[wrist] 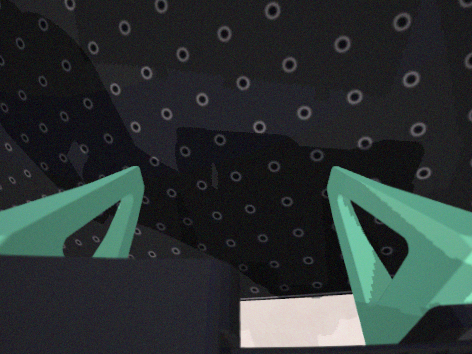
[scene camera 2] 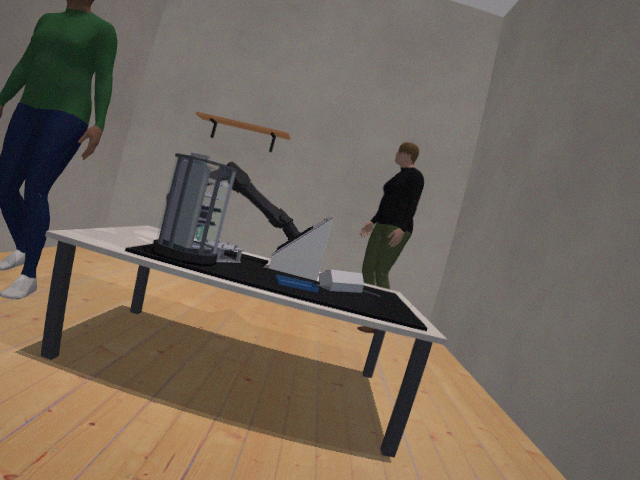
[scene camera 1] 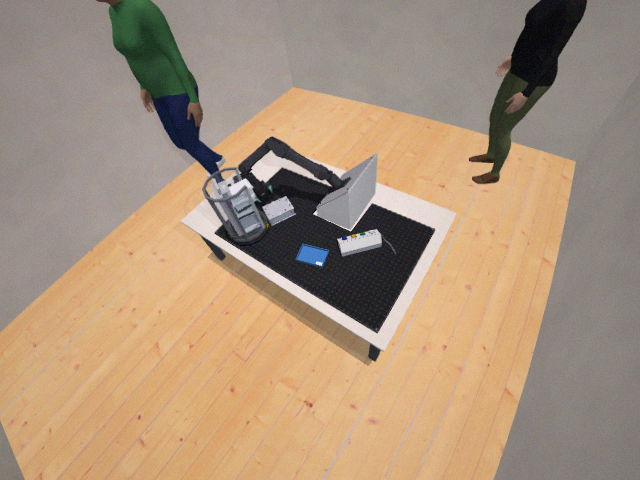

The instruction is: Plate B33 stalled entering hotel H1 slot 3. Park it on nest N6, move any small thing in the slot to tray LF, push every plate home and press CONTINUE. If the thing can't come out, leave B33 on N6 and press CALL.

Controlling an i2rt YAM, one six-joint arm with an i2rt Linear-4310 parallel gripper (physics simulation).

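Frame: origin at the arm's base, x up, y right, z ahead, level; centimetres.
Seen in the pictures: gripper, fingertip midpoint: (wrist: 235,177) (scene camera 1: 266,197); arm's base at its link origin: (scene camera 2: 295,238) (scene camera 1: 339,186).
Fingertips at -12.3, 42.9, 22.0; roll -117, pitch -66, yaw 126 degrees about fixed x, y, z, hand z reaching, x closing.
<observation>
Pixels of each thing's top centre, then the offset from my fingertips to it, as dx, dy, dz. Level surfaces: height alone.
- plate hotel carousel at its top centre: (scene camera 2: 207,156) (scene camera 1: 223,179) +37.1, -6.6, +23.3
- blue tray at its top centre: (scene camera 2: 297,281) (scene camera 1: 312,254) -1.0, -51.6, +17.2
- white button box at its top centre: (scene camera 2: 344,270) (scene camera 1: 359,236) +5.6, -68.9, -2.5
- black perforated mat at its surface level: dx -2.7
The plate hotel carousel (scene camera 1: 225,215) (scene camera 2: 189,206), a grey round cage with several shelves, stands at the left end of the table. Pale plates show on its shelves, but B33, slot 3 and any small thing inside cannot be told apart. A light grey raised block (scene camera 1: 279,209) (scene camera 2: 229,254) stands beside it, its label unreadable. A blue tray (scene camera 1: 312,254) (scene camera 2: 297,282) lies on the mat. A white button box (scene camera 1: 360,244) (scene camera 2: 344,281) has blue, yellow and green buttons. My gripper (wrist: 235,177) is open and empty, with green fingers above the dark mat, behind the hotel and block.
The arm reaches left from a grey wedge mount (scene camera 1: 356,195) (scene camera 2: 306,254) at the table's back. A cable runs from the button box. The black perforated mat (scene camera 1: 382,279) lies on the white table. A person in green (scene camera 1: 149,49) (scene camera 2: 72,67) stands near the hotel end; another stands behind.
</observation>
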